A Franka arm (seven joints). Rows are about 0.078 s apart.
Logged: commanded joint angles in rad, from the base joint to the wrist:
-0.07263, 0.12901, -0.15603, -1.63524, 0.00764, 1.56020, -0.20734
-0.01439, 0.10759, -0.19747, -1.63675, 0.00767, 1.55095, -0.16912
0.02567, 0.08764, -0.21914, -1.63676, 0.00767, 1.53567, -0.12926
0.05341, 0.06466, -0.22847, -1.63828, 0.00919, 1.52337, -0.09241
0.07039, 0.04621, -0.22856, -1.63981, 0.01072, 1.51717, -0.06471
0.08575, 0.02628, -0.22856, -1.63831, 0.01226, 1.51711, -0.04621
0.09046, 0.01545, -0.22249, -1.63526, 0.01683, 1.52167, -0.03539
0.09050, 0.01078, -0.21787, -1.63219, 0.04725, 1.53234, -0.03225
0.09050, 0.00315, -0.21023, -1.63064, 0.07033, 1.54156, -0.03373
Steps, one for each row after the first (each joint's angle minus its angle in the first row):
0.05824, -0.02142, -0.04144, -0.00151, 0.00003, -0.00925, 0.03822
0.09830, -0.04137, -0.06311, -0.00152, 0.00003, -0.02453, 0.07808
0.12604, -0.06435, -0.07244, -0.00304, 0.00155, -0.03683, 0.11493
0.14302, -0.08280, -0.07253, -0.00457, 0.00308, -0.04303, 0.14263
0.15838, -0.10273, -0.07253, -0.00307, 0.00462, -0.04309, 0.16113
0.16309, -0.11356, -0.06646, -0.00002, 0.00919, -0.03853, 0.17195
0.16313, -0.11823, -0.06184, 0.00305, 0.03961, -0.02786, 0.17509
0.16313, -0.12586, -0.05420, 0.00460, 0.06269, -0.01864, 0.17361

